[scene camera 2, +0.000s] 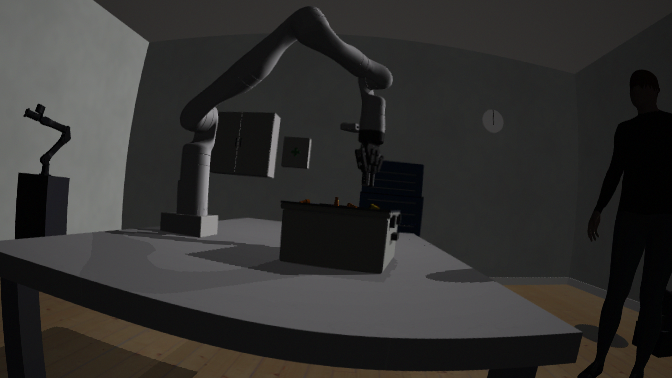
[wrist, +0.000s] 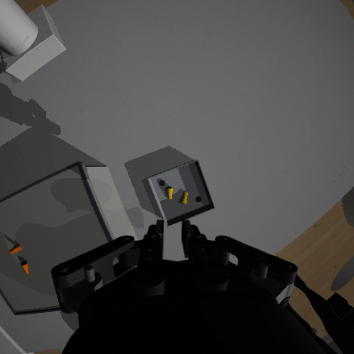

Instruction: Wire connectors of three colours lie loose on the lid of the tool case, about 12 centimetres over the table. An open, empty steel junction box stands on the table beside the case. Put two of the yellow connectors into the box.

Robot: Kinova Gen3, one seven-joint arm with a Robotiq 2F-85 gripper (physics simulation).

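Places are measured from the arm's base along level axes (x ahead, y left, z up), in metres.
Where they show: gripper, between the fingertips: (scene camera 2: 367, 186) (wrist: 172, 228); arm's base, origin of its link: (scene camera 2: 192, 214) (wrist: 21, 38).
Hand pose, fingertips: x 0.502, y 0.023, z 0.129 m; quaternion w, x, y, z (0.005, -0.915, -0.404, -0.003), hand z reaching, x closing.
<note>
Each offset is from my fingertips to the top centre of the thing. Level surfaces: height alone.
My gripper (scene camera 2: 368, 184) (wrist: 172, 228) is slightly open, with a narrow empty gap between its fingers. It hangs above the height of the case lid, pointing down. The junction box {dx +0.008, dy +0.026, dz -0.146 m} (wrist: 205, 185) stands on the table beside the tool case {dx -0.081, dy -0.230, dz -0.060 m} (scene camera 2: 332, 240) (wrist: 55, 220); the case hides it in the scene view. Inside the box lie a yellow connector {dx -0.005, dy +0.006, dz -0.168 m} (wrist: 170, 193) and a second yellow connector {dx +0.023, dy +0.023, dz -0.168 m} (wrist: 185, 198), apart from each other. On the lid, an orange connector {dx -0.118, dy -0.244, dz -0.041 m} (wrist: 16, 249) and another orange connector {dx -0.084, dy -0.261, dz -0.051 m} (wrist: 25, 268) show in the wrist view. A yellow connector {dx -0.017, dy -0.188, dz -0.048 m} (scene camera 2: 375, 206) lies near the lid's right end in the scene view.
The arm's base block (scene camera 2: 187, 224) (wrist: 42, 52) stands on the table {dz -0.184 m} (scene camera 2: 320, 305) (wrist: 250, 100). An upright orange connector (scene camera 2: 336, 201) is on the lid. A dark blue cabinet (scene camera 2: 407, 177) stands behind the table, and a person (scene camera 2: 645, 165) stands at the right.
</note>
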